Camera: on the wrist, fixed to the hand. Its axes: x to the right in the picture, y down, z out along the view.
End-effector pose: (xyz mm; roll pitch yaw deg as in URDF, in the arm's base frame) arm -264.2 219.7 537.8 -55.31 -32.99 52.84
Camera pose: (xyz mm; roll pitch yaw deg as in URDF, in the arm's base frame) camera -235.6 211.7 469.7 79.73 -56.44 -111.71
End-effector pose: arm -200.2 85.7 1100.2 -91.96 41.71 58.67
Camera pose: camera -171.7 17.4 1093.3 -115.11 -40.80 97.27
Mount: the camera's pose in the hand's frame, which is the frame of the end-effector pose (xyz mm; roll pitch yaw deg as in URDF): -27.9 36.1 -58.6 2.45 -26.22 -89.56
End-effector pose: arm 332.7 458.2 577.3 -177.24 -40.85 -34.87
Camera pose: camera 262.7 459.6 602.0 139.25 17.26 38.98
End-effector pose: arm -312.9 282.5 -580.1 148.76 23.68 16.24
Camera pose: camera -310.8 282.6 -505.9 -138.54 50.79 137.95
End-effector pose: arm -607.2 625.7 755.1 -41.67 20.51 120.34
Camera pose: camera -571.7 588.7 701.4 -42.66 -59.92 71.67
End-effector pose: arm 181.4 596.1 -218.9 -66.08 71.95 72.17
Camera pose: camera 199.3 524.6 -210.0 -88.10 -17.64 74.58
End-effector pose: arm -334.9 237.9 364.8 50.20 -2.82 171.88
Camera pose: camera -317.4 166.6 353.7 5.91 23.93 83.56
